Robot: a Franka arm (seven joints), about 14 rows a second.
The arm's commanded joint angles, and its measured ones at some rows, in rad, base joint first. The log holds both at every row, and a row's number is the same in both.
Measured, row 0: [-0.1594, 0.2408, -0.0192, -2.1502, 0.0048, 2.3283, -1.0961]
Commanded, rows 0 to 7: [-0.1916, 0.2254, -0.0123, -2.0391, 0.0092, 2.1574, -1.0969]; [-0.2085, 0.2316, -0.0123, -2.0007, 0.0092, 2.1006, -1.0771]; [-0.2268, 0.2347, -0.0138, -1.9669, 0.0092, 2.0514, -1.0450]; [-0.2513, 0.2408, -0.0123, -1.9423, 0.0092, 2.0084, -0.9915]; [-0.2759, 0.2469, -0.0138, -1.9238, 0.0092, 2.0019, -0.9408]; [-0.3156, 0.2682, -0.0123, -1.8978, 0.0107, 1.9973, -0.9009]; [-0.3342, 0.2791, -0.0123, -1.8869, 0.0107, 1.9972, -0.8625]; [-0.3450, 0.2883, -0.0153, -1.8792, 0.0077, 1.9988, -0.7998]
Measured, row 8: [-0.3112, 0.2464, -0.0247, -1.9298, 0.0063, 2.0240, -0.8952]
